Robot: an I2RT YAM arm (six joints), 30 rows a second.
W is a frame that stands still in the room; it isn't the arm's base.
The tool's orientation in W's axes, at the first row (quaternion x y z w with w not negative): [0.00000 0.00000 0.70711 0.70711]
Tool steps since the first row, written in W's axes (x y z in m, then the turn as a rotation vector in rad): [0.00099 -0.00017 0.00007 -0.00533 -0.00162 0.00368]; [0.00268 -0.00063 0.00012 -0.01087 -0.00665 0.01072]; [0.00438 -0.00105 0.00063 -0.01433 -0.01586 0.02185]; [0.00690 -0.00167 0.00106 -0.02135 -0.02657 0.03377]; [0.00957 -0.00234 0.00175 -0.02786 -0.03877 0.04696]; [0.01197 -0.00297 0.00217 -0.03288 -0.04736 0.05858]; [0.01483 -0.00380 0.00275 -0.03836 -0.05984 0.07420]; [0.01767 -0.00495 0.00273 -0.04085 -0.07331 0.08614]
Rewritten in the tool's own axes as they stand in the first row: [-0.00017 -0.00099 0.00007 -0.00162 0.00533 0.00368]; [-0.00063 -0.00268 0.00012 -0.00665 0.01087 0.01072]; [-0.00105 -0.00438 0.00063 -0.01586 0.01433 0.02185]; [-0.00167 -0.00690 0.00106 -0.02657 0.02135 0.03377]; [-0.00234 -0.00957 0.00175 -0.03877 0.02786 0.04696]; [-0.00297 -0.01197 0.00217 -0.04736 0.03288 0.05858]; [-0.00380 -0.01483 0.00275 -0.05984 0.03836 0.07420]; [-0.00495 -0.01767 0.00273 -0.07331 0.04085 0.08614]
